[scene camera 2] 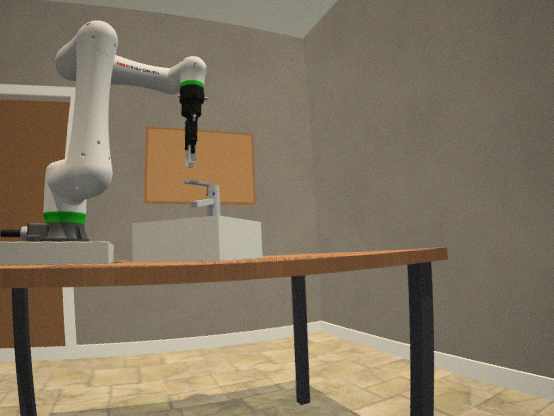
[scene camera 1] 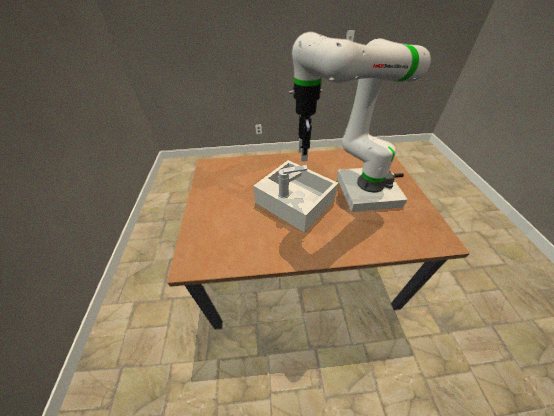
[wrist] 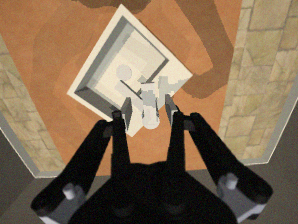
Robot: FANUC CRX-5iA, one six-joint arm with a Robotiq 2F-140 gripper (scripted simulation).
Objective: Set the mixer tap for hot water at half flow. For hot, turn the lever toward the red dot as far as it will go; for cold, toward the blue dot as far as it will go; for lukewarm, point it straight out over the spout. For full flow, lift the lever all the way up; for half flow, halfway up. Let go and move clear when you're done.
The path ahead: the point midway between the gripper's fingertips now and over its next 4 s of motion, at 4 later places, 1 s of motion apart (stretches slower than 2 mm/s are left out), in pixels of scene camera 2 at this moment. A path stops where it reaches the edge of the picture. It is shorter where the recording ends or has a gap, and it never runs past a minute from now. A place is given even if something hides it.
The gripper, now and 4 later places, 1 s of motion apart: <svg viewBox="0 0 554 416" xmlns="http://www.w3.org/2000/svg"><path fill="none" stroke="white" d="M190 165L190 175L190 178L190 187L190 190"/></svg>
